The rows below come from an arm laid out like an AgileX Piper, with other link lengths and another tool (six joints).
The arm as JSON. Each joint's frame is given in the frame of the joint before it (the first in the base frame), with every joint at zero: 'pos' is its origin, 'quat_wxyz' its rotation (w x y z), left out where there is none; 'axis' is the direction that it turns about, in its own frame. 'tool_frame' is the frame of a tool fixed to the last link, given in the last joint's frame.
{
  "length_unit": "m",
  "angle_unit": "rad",
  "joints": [
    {
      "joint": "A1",
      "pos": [
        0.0,
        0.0,
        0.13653
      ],
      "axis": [
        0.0,
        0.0,
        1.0
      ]
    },
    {
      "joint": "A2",
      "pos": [
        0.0,
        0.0,
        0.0
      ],
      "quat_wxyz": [
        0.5,
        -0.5,
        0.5,
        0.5
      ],
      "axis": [
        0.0,
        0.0,
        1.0
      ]
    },
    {
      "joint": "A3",
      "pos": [
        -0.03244,
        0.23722,
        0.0
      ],
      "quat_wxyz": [
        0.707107,
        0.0,
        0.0,
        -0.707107
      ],
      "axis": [
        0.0,
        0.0,
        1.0
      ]
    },
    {
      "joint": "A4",
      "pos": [
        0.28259,
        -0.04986,
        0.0
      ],
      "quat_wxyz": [
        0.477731,
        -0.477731,
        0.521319,
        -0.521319
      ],
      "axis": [
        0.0,
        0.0,
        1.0
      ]
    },
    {
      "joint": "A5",
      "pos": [
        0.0,
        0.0,
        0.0
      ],
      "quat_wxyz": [
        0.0,
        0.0,
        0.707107,
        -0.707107
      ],
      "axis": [
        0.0,
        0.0,
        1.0
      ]
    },
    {
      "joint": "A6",
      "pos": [
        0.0,
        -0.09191,
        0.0
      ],
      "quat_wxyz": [
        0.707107,
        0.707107,
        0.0,
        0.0
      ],
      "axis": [
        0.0,
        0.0,
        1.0
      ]
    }
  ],
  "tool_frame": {
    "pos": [
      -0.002,
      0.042,
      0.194
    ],
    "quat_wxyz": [
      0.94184,
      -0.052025,
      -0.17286,
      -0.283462
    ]
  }
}
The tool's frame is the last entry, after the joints.
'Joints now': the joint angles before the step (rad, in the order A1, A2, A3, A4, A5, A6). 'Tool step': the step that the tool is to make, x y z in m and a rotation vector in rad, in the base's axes. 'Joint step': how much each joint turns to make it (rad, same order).
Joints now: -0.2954, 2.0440, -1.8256, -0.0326, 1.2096, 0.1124
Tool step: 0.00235, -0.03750, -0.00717, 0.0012, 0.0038, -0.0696
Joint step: -0.0692, 0.0684, -0.0786, 0.0000, 0.0142, 0.0000
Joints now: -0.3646, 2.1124, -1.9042, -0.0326, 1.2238, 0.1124
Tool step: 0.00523, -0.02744, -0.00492, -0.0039, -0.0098, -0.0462
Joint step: -0.0455, 0.0586, -0.0706, -0.0001, 0.0014, 0.0006
